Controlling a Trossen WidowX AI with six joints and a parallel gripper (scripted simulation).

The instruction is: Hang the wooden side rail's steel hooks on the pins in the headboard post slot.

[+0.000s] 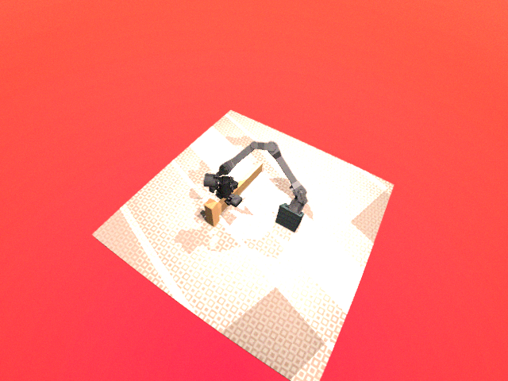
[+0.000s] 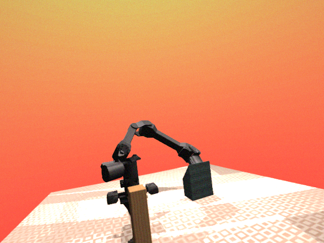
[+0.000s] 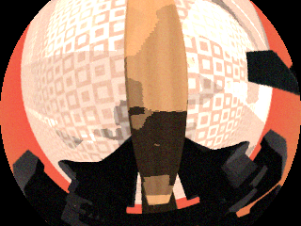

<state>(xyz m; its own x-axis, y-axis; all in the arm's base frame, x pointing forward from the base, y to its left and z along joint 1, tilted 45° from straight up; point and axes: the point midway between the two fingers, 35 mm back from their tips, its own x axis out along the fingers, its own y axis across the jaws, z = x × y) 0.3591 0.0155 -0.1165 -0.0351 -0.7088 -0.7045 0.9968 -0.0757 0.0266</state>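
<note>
Right now my gripper tip is 11 cm to the right of the wooden headboard post, 4 cm below it and 1 cm short of it.
</note>
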